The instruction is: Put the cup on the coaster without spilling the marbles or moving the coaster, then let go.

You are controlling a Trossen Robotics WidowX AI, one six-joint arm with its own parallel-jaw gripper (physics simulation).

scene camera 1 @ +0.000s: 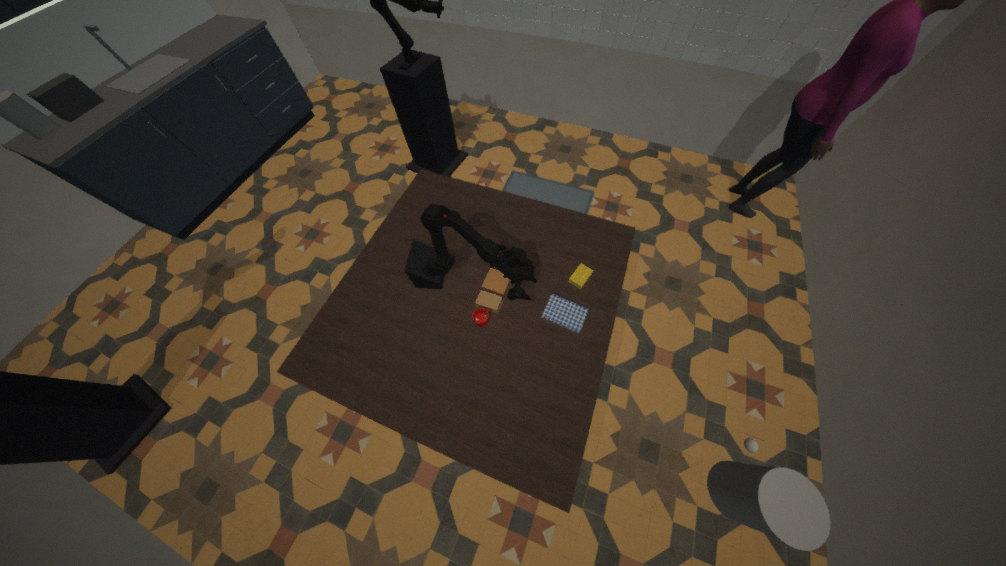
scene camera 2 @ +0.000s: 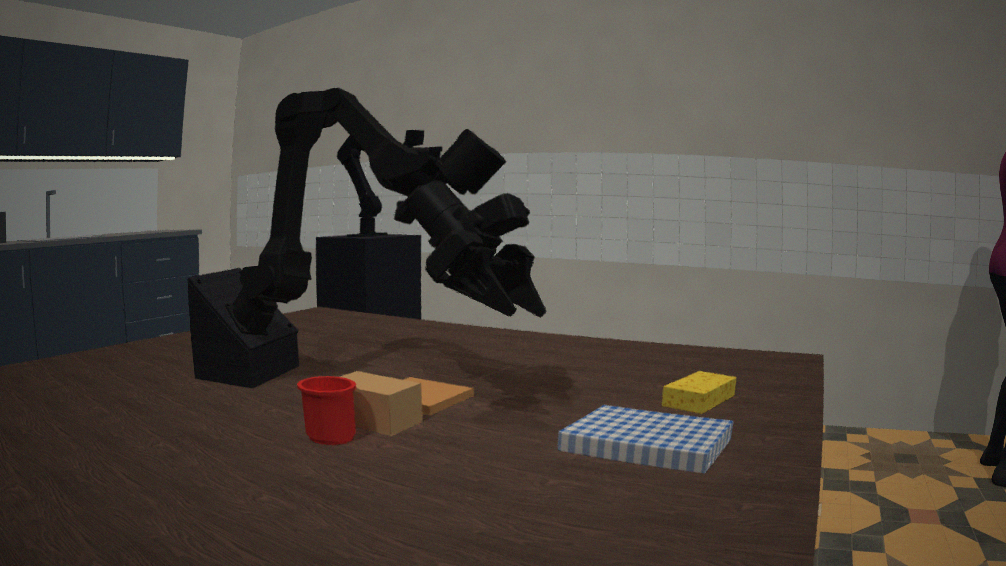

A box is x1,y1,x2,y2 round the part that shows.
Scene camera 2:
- gripper: [426,193,545,316]
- red cup: [297,376,355,444]
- blue-and-white checked cloth: [558,405,732,473]
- orange-brown coaster: [403,377,472,414]
